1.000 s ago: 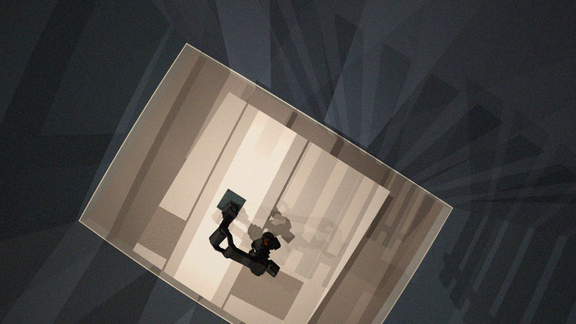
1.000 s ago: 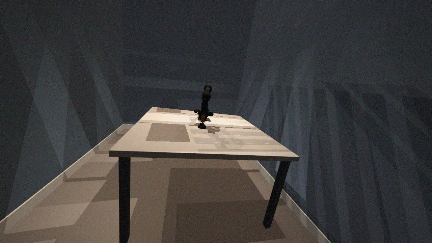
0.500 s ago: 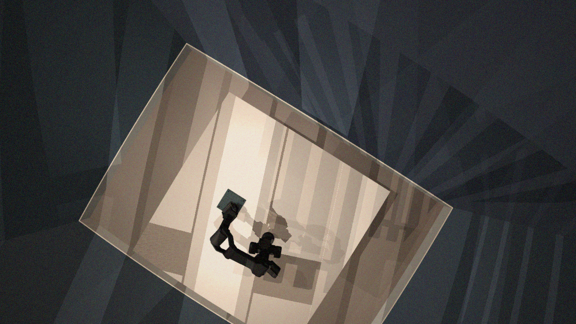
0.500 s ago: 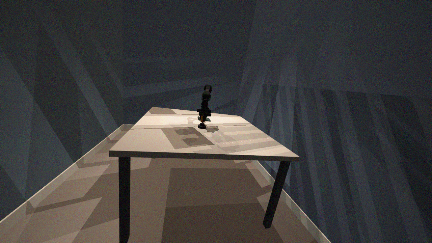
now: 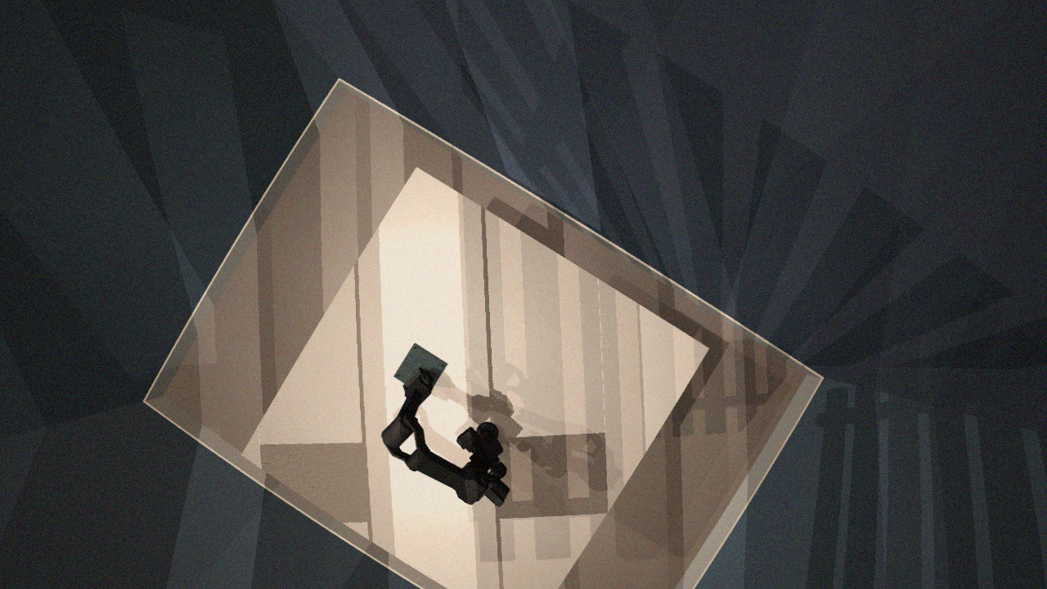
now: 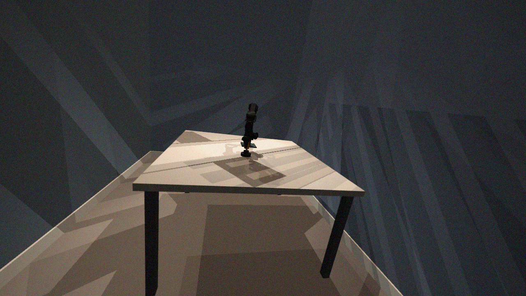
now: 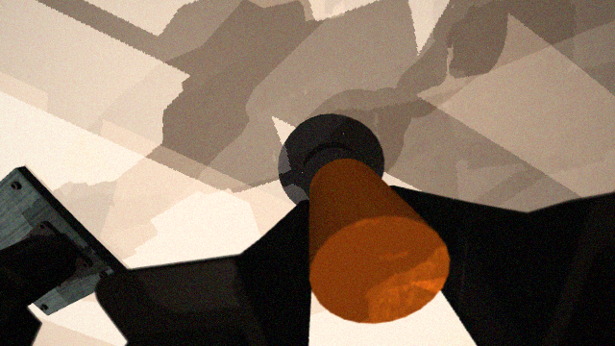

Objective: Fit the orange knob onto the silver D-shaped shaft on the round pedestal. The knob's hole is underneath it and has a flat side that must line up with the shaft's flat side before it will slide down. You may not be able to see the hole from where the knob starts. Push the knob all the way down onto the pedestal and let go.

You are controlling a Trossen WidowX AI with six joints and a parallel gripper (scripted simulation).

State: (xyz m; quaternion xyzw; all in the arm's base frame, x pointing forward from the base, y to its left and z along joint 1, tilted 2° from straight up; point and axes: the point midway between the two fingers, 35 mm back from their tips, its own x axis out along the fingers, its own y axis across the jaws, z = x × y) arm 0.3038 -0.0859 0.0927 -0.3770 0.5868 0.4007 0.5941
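The orange knob is 30 mm above my gripper tip. Also, from my gripper tip: round pedestal: 40 mm below.
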